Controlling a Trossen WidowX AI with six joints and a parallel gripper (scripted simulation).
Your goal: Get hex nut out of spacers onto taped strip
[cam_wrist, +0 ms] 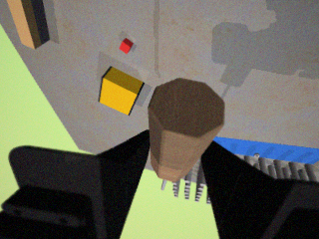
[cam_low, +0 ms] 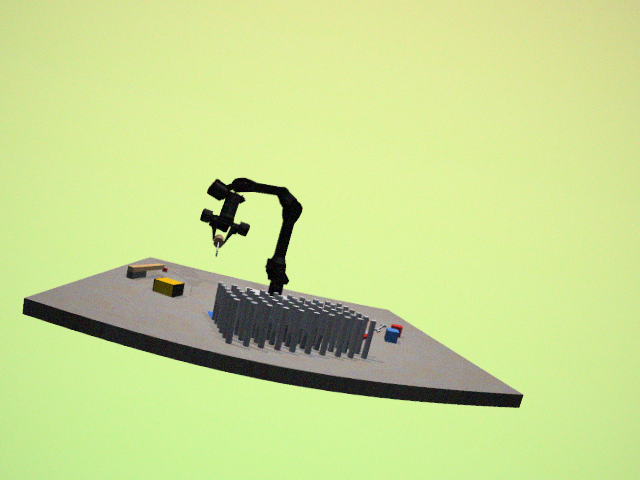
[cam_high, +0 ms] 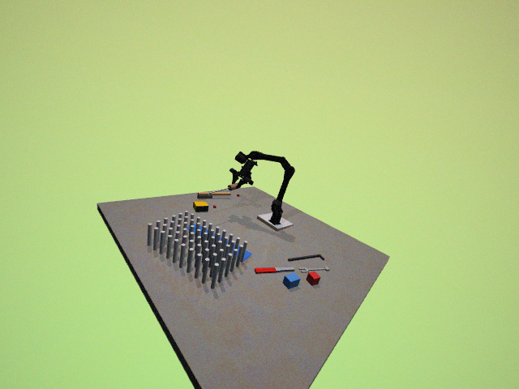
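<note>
Right now the brown-handled tool is 10 cm ahead of my gripper tip, 2 cm to the left of it and 1 cm below it. Round my gripper tip: blue taped strip: 26 cm to the left, 23 cm ahead, 20 cm below; yellow block: 18 cm below, 17 cm ahead, 10 cm to the right; hex nut: 31 cm to the left, 23 cm ahead, 19 cm below.
</note>
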